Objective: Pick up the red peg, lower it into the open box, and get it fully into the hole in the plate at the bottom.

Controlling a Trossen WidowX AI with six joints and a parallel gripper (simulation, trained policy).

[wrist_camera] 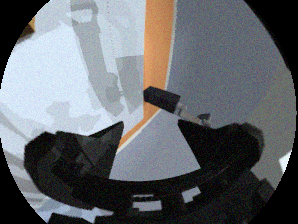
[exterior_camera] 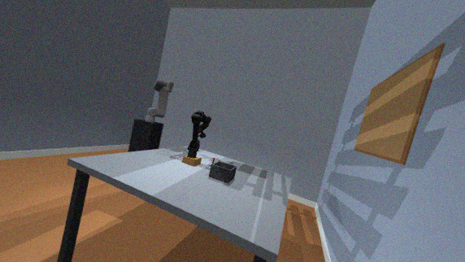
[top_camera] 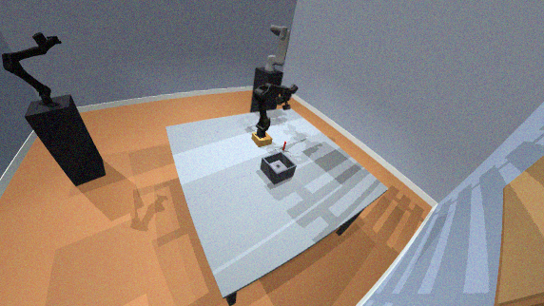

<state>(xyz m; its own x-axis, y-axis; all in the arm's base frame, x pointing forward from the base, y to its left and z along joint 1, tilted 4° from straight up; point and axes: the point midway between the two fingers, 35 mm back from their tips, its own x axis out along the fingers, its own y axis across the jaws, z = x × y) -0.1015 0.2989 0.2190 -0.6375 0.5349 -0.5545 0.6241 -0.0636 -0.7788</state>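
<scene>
Now: the red peg 310 mm ahead of my gripper tip, 240 mm to the right of it and 190 mm below it. From my gripper tip the other things lie so: box (460 mm to the right, 450 mm ahead, 210 mm below).
</scene>
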